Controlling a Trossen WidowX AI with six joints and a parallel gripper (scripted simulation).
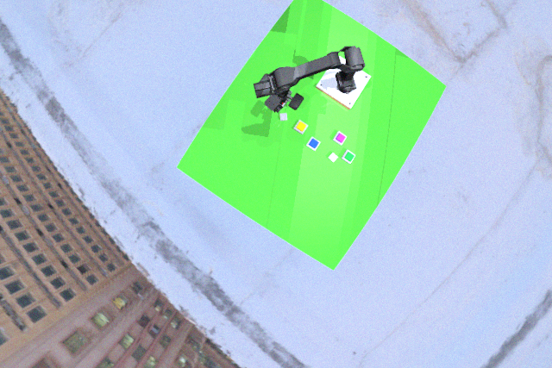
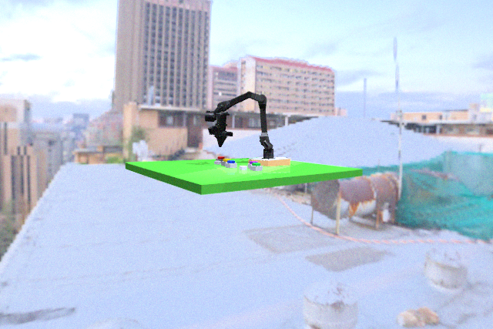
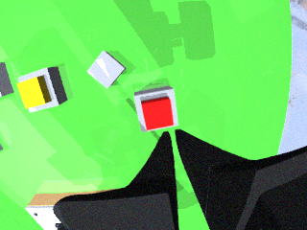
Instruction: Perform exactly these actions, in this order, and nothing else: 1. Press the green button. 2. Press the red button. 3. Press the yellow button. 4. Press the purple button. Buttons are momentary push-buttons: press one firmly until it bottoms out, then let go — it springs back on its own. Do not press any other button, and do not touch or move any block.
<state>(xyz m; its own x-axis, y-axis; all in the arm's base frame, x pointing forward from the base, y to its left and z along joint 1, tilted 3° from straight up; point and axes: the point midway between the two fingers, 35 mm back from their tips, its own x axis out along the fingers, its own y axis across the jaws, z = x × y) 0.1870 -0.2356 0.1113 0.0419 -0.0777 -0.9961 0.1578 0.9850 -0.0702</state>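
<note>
Right now my gripper tip is 1 cm past the red button, 1 cm to the right of it and 7 cm above it. From my gripper tip the other things lie so: yellow button: 7 cm ahead, 14 cm to the left, 7 cm below; then grey block: 6 cm ahead, 5 cm to the left, 9 cm below; then blue button: 12 cm ahead, 22 cm to the left, 7 cm below.
</note>
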